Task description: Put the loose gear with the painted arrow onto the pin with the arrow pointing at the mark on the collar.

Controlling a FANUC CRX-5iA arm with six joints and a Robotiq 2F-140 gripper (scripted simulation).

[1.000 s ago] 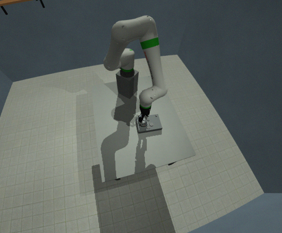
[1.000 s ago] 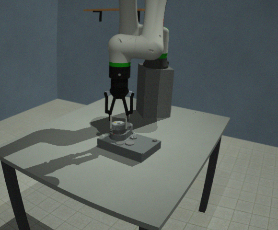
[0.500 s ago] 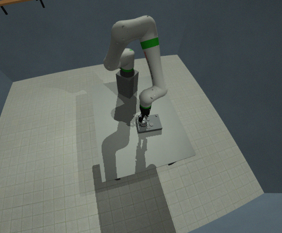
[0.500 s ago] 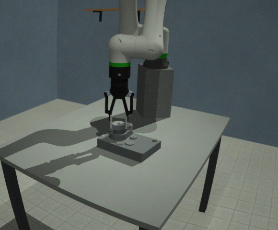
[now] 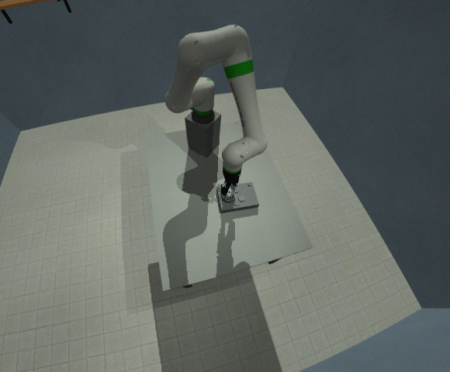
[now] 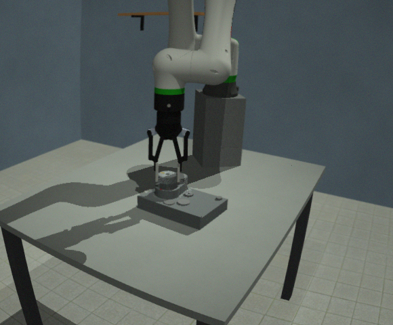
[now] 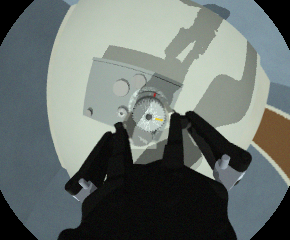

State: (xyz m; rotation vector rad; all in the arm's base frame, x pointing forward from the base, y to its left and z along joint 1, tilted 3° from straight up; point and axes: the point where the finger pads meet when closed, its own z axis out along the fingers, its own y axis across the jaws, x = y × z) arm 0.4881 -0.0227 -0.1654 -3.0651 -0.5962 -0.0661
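My hand is 20 mm above the gear.
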